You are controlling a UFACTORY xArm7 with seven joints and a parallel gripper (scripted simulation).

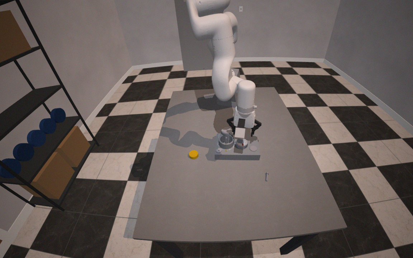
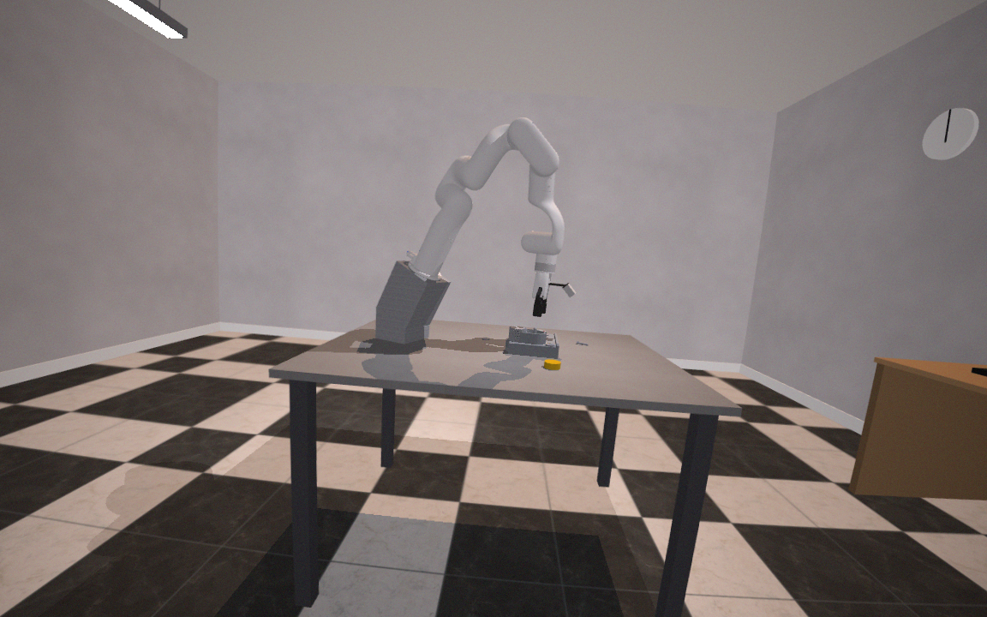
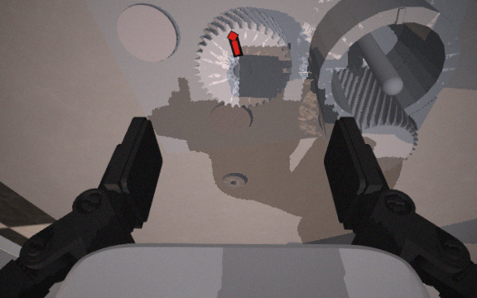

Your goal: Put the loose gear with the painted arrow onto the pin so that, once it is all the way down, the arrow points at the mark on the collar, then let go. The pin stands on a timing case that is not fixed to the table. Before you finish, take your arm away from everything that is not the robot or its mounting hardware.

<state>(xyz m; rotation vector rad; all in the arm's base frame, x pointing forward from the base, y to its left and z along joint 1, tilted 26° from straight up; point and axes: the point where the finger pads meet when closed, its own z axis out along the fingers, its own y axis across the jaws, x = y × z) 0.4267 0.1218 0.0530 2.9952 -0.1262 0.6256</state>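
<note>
The gear lies 80 mm below my hand. From my hand the other things lie so: yellow disc: 260 mm to the right, 120 mm below, 70 mm ahead; small bolt: 170 mm ahead, 130 mm to the left, 130 mm below; pale round disc: 90 mm below, 60 mm to the left, 20 mm ahead.
</note>
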